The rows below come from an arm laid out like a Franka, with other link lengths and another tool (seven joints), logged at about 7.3 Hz.
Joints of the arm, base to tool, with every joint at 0 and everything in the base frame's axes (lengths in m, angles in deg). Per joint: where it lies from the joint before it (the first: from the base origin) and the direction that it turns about. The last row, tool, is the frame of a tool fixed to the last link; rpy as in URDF.
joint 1: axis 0 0 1 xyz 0 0 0.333
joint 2: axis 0 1 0 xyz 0 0 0
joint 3: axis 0 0 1 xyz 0 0 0.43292
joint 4: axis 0 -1 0 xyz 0.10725 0 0
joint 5: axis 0 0 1 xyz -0.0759 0 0.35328
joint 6: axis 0 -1 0 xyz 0 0 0
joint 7: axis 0 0 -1 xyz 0.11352 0 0
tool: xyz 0.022 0.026 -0.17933 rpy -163.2 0 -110.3
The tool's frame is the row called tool.
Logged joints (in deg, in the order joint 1, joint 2, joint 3, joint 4, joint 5, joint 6, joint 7), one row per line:
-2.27 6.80 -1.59 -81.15 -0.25 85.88 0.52
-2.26 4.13 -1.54 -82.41 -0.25 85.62 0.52
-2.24 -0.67 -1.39 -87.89 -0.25 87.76 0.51
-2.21 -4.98 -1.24 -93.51 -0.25 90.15 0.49
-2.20 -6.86 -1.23 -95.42 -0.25 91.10 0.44
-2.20 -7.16 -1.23 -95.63 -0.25 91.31 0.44
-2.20 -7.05 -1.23 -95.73 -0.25 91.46 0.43
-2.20 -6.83 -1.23 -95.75 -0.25 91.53 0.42
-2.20 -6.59 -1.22 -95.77 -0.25 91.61 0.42
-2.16 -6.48 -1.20 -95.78 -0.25 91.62 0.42
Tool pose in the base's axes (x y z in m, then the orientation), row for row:
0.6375 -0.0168 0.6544 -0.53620 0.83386 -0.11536 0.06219
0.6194 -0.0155 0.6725 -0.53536 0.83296 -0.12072 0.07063
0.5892 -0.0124 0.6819 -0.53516 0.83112 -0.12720 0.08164
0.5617 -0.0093 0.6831 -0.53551 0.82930 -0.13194 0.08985
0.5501 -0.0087 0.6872 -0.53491 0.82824 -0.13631 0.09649
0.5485 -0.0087 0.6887 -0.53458 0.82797 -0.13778 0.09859
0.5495 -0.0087 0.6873 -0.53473 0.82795 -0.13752 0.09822
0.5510 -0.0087 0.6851 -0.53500 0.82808 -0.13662 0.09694
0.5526 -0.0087 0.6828 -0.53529 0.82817 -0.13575 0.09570
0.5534 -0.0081 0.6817 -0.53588 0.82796 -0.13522 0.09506
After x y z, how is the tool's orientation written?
As a quaternion, x y z w.
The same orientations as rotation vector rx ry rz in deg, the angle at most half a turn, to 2 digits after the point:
-92.87 144.43 -19.98
-92.26 143.54 -20.80
-91.62 142.29 -21.78
-91.24 141.30 -22.48
-90.78 140.57 -23.13
-90.62 140.35 -23.35
-90.66 140.38 -23.32
-90.77 140.50 -23.18
-90.89 140.62 -23.05
-91.02 140.64 -22.97

